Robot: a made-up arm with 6 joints. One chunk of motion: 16 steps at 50 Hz.
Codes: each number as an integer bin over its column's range. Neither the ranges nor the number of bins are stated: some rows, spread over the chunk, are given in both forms.
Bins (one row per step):
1: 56 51 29 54 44 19
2: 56 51 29 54 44 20
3: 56 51 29 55 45 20
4: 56 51 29 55 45 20
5: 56 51 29 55 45 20
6: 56 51 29 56 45 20
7: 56 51 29 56 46 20
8: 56 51 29 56 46 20
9: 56 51 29 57 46 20
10: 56 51 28 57 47 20
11: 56 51 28 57 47 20
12: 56 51 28 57 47 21
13: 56 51 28 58 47 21
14: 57 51 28 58 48 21
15: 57 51 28 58 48 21
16: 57 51 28 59 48 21
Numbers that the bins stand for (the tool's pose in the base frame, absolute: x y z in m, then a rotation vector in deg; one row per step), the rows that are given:
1: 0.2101 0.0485 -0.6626 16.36 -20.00 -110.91
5: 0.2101 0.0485 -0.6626 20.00 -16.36 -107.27
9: 0.2101 0.0485 -0.6626 27.27 -12.73 -107.27
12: 0.2101 0.0485 -0.6949 27.27 -9.09 -103.64
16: 0.2424 0.0485 -0.6949 34.55 -5.45 -103.64
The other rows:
2: 0.2101 0.0485 -0.6626 16.36 -20.00 -107.27
3: 0.2101 0.0485 -0.6626 20.00 -16.36 -107.27
4: 0.2101 0.0485 -0.6626 20.00 -16.36 -107.27
6: 0.2101 0.0485 -0.6626 23.64 -16.36 -107.27
7: 0.2101 0.0485 -0.6626 23.64 -12.73 -107.27
8: 0.2101 0.0485 -0.6626 23.64 -12.73 -107.27
10: 0.2101 0.0485 -0.6949 27.27 -9.09 -107.27
11: 0.2101 0.0485 -0.6949 27.27 -9.09 -107.27
13: 0.2101 0.0485 -0.6949 30.91 -9.09 -103.64
14: 0.2424 0.0485 -0.6949 30.91 -5.45 -103.64
15: 0.2424 0.0485 -0.6949 30.91 -5.45 -103.64

